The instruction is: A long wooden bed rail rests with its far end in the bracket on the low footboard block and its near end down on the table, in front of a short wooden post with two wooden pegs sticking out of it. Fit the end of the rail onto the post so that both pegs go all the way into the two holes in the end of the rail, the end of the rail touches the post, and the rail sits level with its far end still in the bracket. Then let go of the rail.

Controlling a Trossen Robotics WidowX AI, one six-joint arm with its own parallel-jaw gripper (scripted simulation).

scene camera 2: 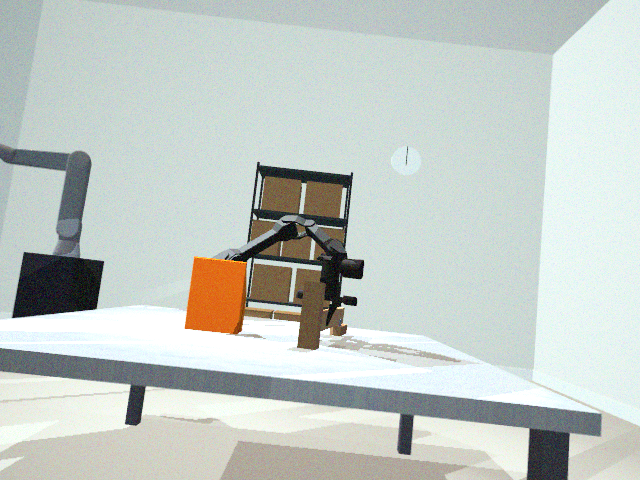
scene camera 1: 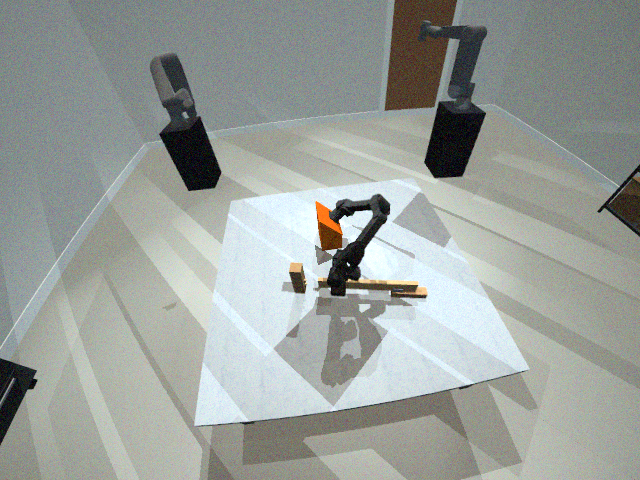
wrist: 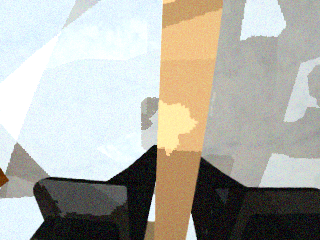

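Observation:
A wooden rail point(scene camera 1: 410, 286) is visible, and the wrist view shows the rail point(wrist: 188, 42) too. My gripper point(scene camera 2: 323, 325) is visible as well; the wrist view also shows my gripper point(wrist: 169, 150).

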